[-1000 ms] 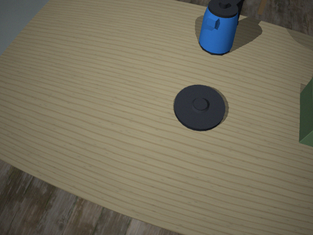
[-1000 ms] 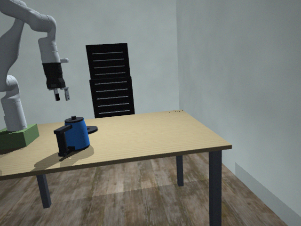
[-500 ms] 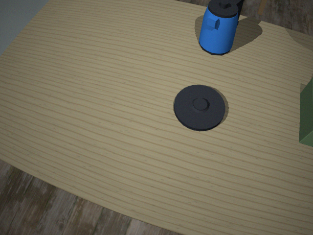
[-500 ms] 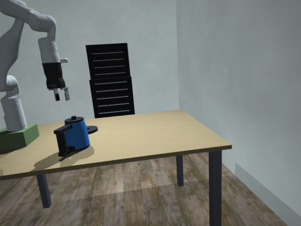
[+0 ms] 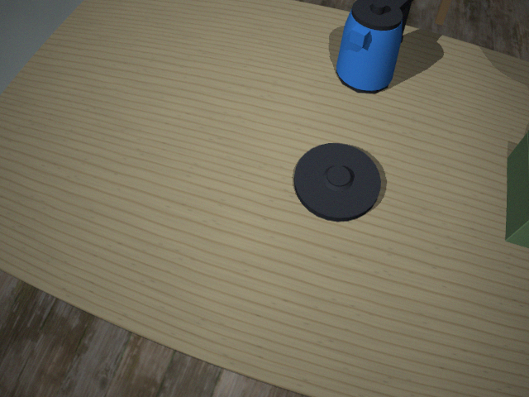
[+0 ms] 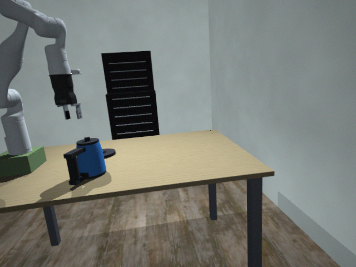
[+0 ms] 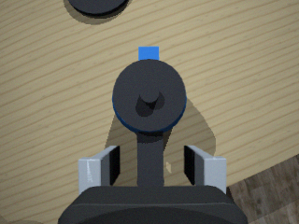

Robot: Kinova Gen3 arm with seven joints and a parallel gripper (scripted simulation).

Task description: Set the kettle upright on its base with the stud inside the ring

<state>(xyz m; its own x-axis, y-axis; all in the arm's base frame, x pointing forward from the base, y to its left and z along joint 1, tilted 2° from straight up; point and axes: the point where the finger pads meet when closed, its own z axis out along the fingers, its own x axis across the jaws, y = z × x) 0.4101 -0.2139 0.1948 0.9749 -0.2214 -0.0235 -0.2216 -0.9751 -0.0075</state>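
The blue kettle is 210 mm below my hand, 30 mm to the left of it and 10 mm ahead of it. Also, from my hand: black round base: 340 mm to the left, 290 mm below, 30 mm behind.
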